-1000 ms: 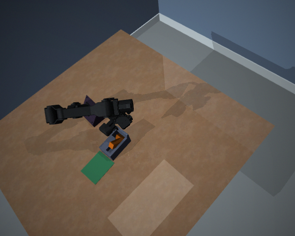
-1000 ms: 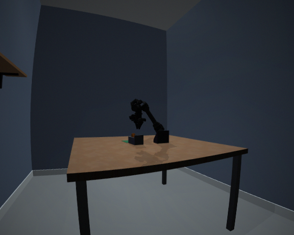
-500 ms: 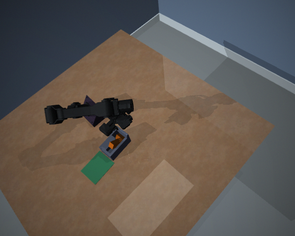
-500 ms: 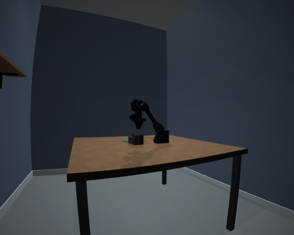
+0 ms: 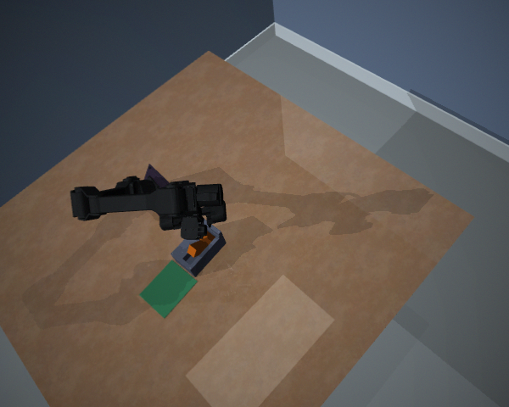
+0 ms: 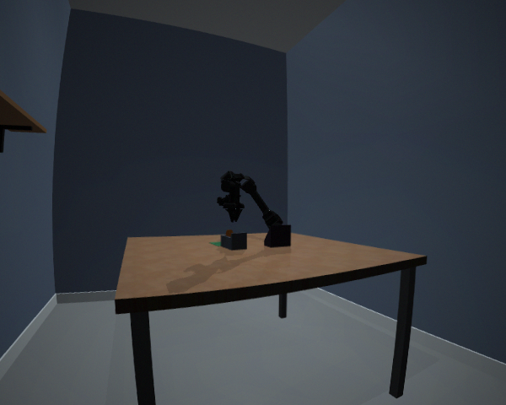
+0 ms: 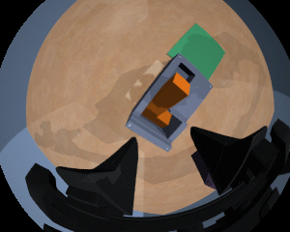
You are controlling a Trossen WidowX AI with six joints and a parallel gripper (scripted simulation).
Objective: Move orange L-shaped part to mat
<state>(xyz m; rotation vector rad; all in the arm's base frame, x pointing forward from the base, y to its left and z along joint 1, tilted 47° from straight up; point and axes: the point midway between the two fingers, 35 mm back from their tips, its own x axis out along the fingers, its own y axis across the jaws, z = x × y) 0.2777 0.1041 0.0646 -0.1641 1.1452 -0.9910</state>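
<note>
The orange L-shaped part lies 10 mm behind my gripper tip, 10 mm to the right of it and 100 mm below it. From my gripper tip the other things lie so: green mat: 20 mm ahead, 190 mm to the right, 160 mm below.
</note>
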